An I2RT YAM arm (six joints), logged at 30 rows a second.
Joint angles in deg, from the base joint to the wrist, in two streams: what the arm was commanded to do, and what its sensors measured. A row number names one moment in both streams.
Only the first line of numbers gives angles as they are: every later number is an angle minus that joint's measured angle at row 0.
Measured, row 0:
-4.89 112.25 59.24 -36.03 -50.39 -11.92
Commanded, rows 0 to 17:
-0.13 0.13 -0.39 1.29 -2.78 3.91
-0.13 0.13 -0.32 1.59 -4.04 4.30
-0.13 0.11 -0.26 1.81 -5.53 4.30
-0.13 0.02 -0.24 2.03 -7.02 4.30
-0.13 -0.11 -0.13 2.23 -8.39 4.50
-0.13 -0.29 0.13 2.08 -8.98 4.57
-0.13 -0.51 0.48 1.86 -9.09 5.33
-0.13 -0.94 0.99 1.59 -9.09 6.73
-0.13 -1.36 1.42 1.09 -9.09 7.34
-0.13 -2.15 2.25 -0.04 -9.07 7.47
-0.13 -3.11 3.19 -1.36 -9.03 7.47
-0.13 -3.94 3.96 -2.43 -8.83 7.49
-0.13 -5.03 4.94 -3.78 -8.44 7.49
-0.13 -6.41 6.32 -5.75 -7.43 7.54
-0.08 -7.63 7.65 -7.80 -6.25 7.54
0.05 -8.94 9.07 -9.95 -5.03 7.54
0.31 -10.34 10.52 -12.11 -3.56 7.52
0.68 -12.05 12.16 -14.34 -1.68 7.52
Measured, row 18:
0.07 -5.45 6.93 -12.11 -4.02 7.41
